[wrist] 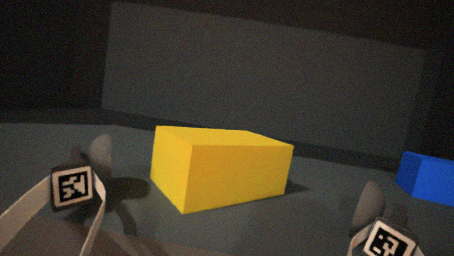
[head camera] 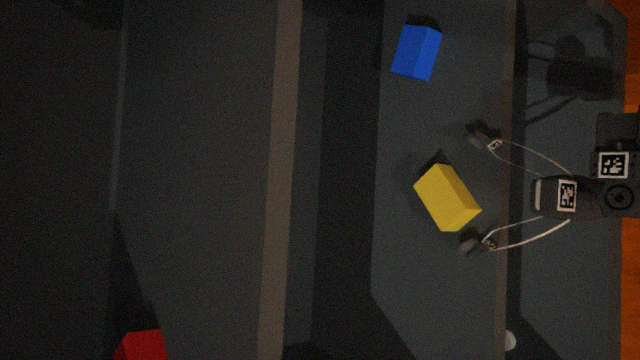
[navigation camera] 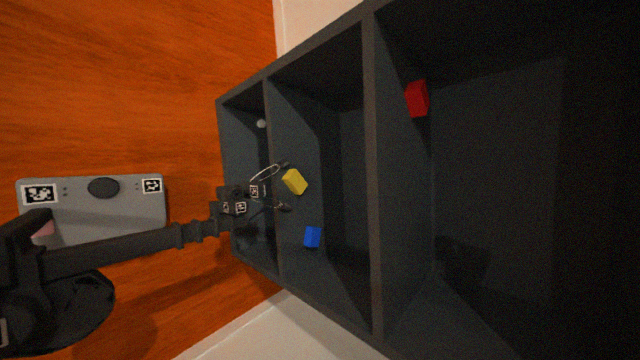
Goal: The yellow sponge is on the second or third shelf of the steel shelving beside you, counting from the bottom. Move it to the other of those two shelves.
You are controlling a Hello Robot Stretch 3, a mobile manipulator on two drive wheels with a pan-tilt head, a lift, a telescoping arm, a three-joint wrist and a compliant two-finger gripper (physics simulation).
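Observation:
The yellow sponge is a block lying turned at an angle on the second shelf from the bottom. My gripper is open, with its fingertips past the front edge of that shelf. In the wrist view the sponge lies between and beyond the two spread fingertips, apart from both. The third shelf shows its front edge in the head and navigation views.
A blue block lies on the second shelf, to the sponge's right in the wrist view. A red block lies on the third shelf. A white round thing is in the bottom compartment.

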